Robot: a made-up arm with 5 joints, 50 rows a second.
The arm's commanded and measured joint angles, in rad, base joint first. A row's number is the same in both.
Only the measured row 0 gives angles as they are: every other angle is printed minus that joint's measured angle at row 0.
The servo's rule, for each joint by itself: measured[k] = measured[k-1] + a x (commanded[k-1-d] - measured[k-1]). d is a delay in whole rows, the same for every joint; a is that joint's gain. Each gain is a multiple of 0.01, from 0.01 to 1. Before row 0 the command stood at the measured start. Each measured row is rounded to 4 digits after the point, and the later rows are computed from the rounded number. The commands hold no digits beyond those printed.
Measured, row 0:
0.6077, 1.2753, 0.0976, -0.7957, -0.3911
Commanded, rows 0 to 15:
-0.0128, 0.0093, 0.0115, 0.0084, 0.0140
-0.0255, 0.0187, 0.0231, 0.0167, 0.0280
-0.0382, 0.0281, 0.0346, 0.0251, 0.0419
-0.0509, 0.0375, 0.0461, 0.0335, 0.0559
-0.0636, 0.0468, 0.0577, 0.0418, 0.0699
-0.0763, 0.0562, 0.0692, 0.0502, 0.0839
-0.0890, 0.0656, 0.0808, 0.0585, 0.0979
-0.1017, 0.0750, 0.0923, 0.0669, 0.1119
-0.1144, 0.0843, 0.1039, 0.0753, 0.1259
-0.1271, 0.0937, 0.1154, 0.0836, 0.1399
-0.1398, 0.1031, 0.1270, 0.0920, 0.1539
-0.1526, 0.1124, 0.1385, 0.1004, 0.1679
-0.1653, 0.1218, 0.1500, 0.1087, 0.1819
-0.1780, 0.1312, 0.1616, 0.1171, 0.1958
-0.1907, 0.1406, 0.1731, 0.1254, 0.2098
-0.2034, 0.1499, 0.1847, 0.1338, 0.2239
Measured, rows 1 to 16:
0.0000, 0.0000, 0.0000, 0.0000, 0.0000
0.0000, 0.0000, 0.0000, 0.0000, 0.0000
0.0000, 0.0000, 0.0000, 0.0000, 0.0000
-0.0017, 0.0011, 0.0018, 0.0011, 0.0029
-0.0048, 0.0032, 0.0052, 0.0031, 0.0082
-0.0091, 0.0062, 0.0099, 0.0060, 0.0153
-0.0145, 0.0100, 0.0157, 0.0096, 0.0238
-0.0209, 0.0144, 0.0224, 0.0138, 0.0335
-0.0281, 0.0194, 0.0299, 0.0185, 0.0441
-0.0360, 0.0249, 0.0380, 0.0237, 0.0554
-0.0445, 0.0309, 0.0467, 0.0293, 0.0673
-0.0536, 0.0373, 0.0559, 0.0353, 0.0796
-0.0632, 0.0441, 0.0654, 0.0416, 0.0923
-0.0732, 0.0512, 0.0753, 0.0482, 0.1052
-0.0835, 0.0585, 0.0854, 0.0550, 0.1184
-0.0941, 0.0661, 0.0957, 0.0620, 0.1317
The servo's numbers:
d 3
a 0.13 0.12 0.16 0.13 0.21

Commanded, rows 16 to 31:
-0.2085, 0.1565, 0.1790, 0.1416, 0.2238
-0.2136, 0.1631, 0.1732, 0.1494, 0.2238
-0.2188, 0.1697, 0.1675, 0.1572, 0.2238
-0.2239, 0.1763, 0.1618, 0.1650, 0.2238
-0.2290, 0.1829, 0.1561, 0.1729, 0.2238
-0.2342, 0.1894, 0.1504, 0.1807, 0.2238
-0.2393, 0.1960, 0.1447, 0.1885, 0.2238
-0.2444, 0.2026, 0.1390, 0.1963, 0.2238
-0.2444, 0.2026, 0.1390, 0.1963, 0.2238
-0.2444, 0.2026, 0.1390, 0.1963, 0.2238
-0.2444, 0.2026, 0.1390, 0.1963, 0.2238
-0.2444, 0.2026, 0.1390, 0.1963, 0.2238
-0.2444, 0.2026, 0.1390, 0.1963, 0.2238
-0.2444, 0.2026, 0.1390, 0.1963, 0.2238
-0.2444, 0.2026, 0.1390, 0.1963, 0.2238
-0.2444, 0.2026, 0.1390, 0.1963, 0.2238
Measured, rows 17 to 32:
-0.1050, 0.0739, 0.1062, 0.0692, 0.1452
-0.1161, 0.0819, 0.1169, 0.0765, 0.1588
-0.1274, 0.0901, 0.1277, 0.0839, 0.1725
-0.1379, 0.0981, 0.1359, 0.0914, 0.1833
-0.1477, 0.1059, 0.1419, 0.0989, 0.1918
-0.1569, 0.1136, 0.1460, 0.1065, 0.1985
-0.1656, 0.1211, 0.1485, 0.1141, 0.2038
-0.1738, 0.1285, 0.1497, 0.1217, 0.2080
-0.1817, 0.1358, 0.1498, 0.1294, 0.2113
-0.1892, 0.1430, 0.1490, 0.1371, 0.2139
-0.1964, 0.1502, 0.1474, 0.1448, 0.2160
-0.2026, 0.1565, 0.1461, 0.1515, 0.2176
-0.2080, 0.1620, 0.1450, 0.1573, 0.2189
-0.2127, 0.1669, 0.1440, 0.1624, 0.2199
-0.2168, 0.1712, 0.1432, 0.1668, 0.2207
-0.2204, 0.1750, 0.1425, 0.1706, 0.2214

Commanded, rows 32 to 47:
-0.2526, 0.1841, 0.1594, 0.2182, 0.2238
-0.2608, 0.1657, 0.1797, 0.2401, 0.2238
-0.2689, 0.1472, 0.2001, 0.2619, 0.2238
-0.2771, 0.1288, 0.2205, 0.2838, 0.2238
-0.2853, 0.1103, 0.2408, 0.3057, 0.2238
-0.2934, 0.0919, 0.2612, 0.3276, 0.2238
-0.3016, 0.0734, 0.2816, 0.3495, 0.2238
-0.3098, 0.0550, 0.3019, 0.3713, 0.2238
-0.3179, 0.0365, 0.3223, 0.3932, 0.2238
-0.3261, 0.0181, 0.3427, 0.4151, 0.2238
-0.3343, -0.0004, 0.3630, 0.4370, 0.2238
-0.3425, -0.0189, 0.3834, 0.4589, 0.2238
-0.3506, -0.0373, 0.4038, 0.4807, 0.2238
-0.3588, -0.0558, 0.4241, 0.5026, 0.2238
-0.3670, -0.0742, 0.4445, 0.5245, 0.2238
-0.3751, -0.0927, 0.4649, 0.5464, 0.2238
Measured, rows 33 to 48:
-0.2235, 0.1783, 0.1419, 0.1739, 0.2219
-0.2262, 0.1812, 0.1414, 0.1768, 0.2223
-0.2286, 0.1838, 0.1410, 0.1793, 0.2226
-0.2317, 0.1838, 0.1439, 0.1844, 0.2229
-0.2355, 0.1816, 0.1496, 0.1916, 0.2231
-0.2398, 0.1775, 0.1577, 0.2007, 0.2232
-0.2446, 0.1717, 0.1677, 0.2115, 0.2233
-0.2499, 0.1643, 0.1794, 0.2237, 0.2234
-0.2556, 0.1556, 0.1925, 0.2372, 0.2235
-0.2616, 0.1457, 0.2068, 0.2518, 0.2236
-0.2679, 0.1348, 0.2220, 0.2673, 0.2236
-0.2744, 0.1230, 0.2380, 0.2837, 0.2236
-0.2811, 0.1104, 0.2548, 0.3008, 0.2236
-0.2880, 0.0971, 0.2721, 0.3185, 0.2236
-0.2951, 0.0832, 0.2899, 0.3368, 0.2236
-0.3023, 0.0687, 0.3081, 0.3555, 0.2236

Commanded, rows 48 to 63:
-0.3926, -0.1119, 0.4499, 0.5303, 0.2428
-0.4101, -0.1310, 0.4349, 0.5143, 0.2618
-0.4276, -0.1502, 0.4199, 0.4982, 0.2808
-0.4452, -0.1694, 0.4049, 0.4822, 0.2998
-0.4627, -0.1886, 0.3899, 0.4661, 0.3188
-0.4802, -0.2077, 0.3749, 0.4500, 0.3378
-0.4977, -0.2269, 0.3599, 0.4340, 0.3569
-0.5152, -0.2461, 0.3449, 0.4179, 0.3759
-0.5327, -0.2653, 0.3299, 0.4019, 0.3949
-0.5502, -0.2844, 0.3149, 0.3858, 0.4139
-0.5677, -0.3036, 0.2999, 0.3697, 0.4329
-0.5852, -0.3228, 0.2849, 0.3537, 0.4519
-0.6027, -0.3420, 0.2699, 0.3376, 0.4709
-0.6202, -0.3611, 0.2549, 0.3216, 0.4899
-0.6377, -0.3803, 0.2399, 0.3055, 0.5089
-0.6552, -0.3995, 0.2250, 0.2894, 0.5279
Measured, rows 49 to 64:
-0.3096, 0.0538, 0.3267, 0.3746, 0.2236
-0.3171, 0.0384, 0.3455, 0.3941, 0.2236
-0.3246, 0.0227, 0.3646, 0.4139, 0.2236
-0.3334, 0.0065, 0.3782, 0.4290, 0.2276
-0.3434, -0.0100, 0.3873, 0.4401, 0.2348
-0.3543, -0.0268, 0.3925, 0.4477, 0.2445
-0.3661, -0.0439, 0.3945, 0.4522, 0.2561
-0.3787, -0.0613, 0.3938, 0.4540, 0.2693
-0.3919, -0.0789, 0.3908, 0.4535, 0.2837
-0.4057, -0.0967, 0.3859, 0.4510, 0.2991
-0.4199, -0.1146, 0.3793, 0.4467, 0.3152
-0.4346, -0.1327, 0.3714, 0.4409, 0.3319
-0.4496, -0.1509, 0.3624, 0.4337, 0.3491
-0.4650, -0.1692, 0.3524, 0.4254, 0.3667
-0.4806, -0.1876, 0.3416, 0.4161, 0.3846
-0.4965, -0.2061, 0.3301, 0.4059, 0.4027

